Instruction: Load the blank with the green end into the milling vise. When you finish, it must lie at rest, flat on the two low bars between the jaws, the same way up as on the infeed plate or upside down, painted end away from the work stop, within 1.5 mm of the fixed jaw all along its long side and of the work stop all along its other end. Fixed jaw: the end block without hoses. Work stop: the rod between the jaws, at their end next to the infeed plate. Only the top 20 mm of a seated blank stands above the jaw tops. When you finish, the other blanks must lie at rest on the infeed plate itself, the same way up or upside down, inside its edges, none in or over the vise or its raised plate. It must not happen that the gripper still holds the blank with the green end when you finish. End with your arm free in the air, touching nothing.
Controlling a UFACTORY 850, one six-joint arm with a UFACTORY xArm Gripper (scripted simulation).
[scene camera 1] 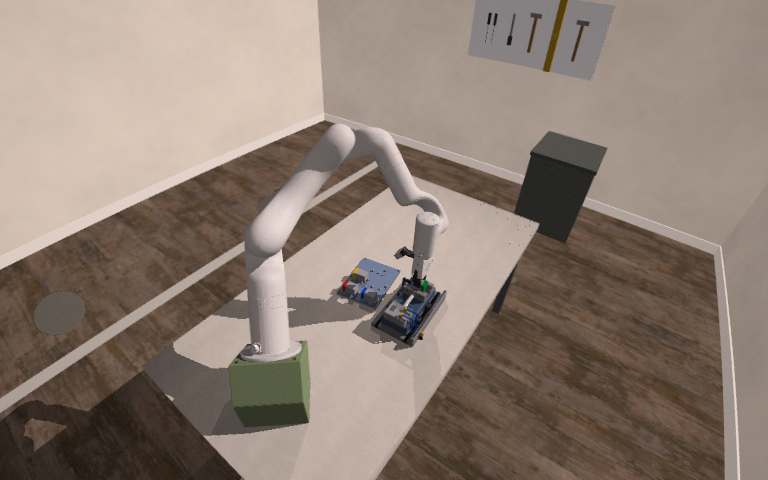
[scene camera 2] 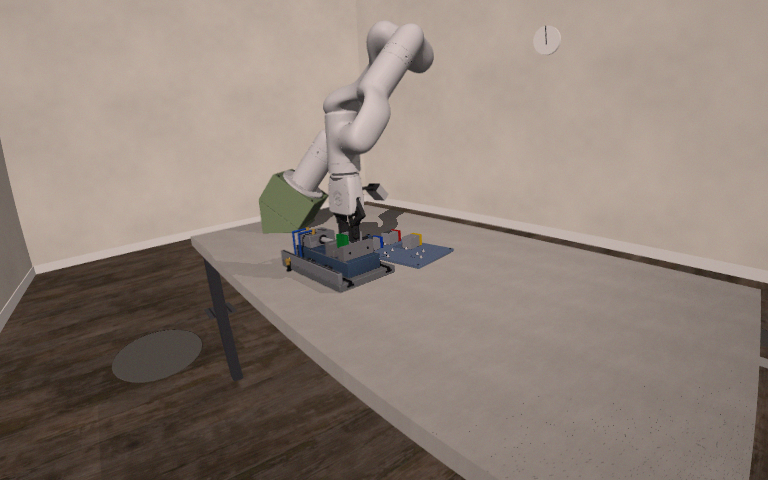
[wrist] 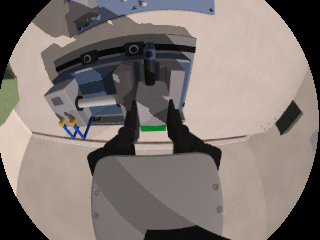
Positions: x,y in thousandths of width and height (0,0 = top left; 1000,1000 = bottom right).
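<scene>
My gripper (scene camera 2: 455,497) visible. Wrist view: gripper (wrist: 477,452) visible too.
</scene>
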